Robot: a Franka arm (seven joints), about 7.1 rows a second.
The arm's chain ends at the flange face. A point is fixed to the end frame.
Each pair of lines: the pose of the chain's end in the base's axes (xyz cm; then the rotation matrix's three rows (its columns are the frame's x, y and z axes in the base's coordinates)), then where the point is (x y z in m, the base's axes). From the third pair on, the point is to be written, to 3 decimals.
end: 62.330 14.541 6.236; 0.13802 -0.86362 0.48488; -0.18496 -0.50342 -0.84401; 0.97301 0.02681 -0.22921
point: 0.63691 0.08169 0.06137
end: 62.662 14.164 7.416; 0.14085 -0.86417 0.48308; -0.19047 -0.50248 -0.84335; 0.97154 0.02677 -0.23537
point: 0.64014 0.07791 0.07278
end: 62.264 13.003 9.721; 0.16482 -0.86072 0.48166; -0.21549 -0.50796 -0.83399; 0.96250 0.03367 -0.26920
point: 0.636 0.066 0.094
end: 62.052 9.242 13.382; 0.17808 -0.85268 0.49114; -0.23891 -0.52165 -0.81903; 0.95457 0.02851 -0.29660
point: 0.635 0.029 0.129
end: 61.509 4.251 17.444; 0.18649 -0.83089 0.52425; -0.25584 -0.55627 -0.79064; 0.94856 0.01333 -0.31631
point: 0.632 -0.020 0.168
